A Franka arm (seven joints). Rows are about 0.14 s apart.
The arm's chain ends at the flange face. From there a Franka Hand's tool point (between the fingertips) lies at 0.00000 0.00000 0.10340 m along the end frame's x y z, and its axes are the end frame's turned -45 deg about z.
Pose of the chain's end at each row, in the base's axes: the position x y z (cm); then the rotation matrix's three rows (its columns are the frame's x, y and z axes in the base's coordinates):
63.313 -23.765 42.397; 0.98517 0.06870 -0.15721; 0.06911 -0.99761 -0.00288; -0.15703 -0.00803 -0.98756
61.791 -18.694 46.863; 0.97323 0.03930 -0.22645; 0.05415 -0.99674 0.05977; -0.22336 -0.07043 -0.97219
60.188 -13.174 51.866; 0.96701 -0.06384 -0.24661; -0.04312 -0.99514 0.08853; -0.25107 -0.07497 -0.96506
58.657 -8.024 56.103; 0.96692 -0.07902 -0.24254; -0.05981 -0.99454 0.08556; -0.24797 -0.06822 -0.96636
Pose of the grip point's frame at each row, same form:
61.687 -23.795 32.186; 0.64804 0.74520 -0.15721; 0.75428 -0.65655 -0.00288; -0.10536 -0.11672 -0.98756
59.450 -18.076 36.811; 0.66039 0.71597 -0.22645; 0.74309 -0.66651 0.05977; -0.10814 -0.20774 -0.97219
57.638 -12.259 41.887; 0.72892 0.63864 -0.24661; 0.67318 -0.73416 0.08853; -0.12452 -0.23055 -0.96506
56.149 -7.139 46.111; 0.73959 0.62784 -0.24254; 0.66095 -0.74554 0.08556; -0.12710 -0.22358 -0.96636

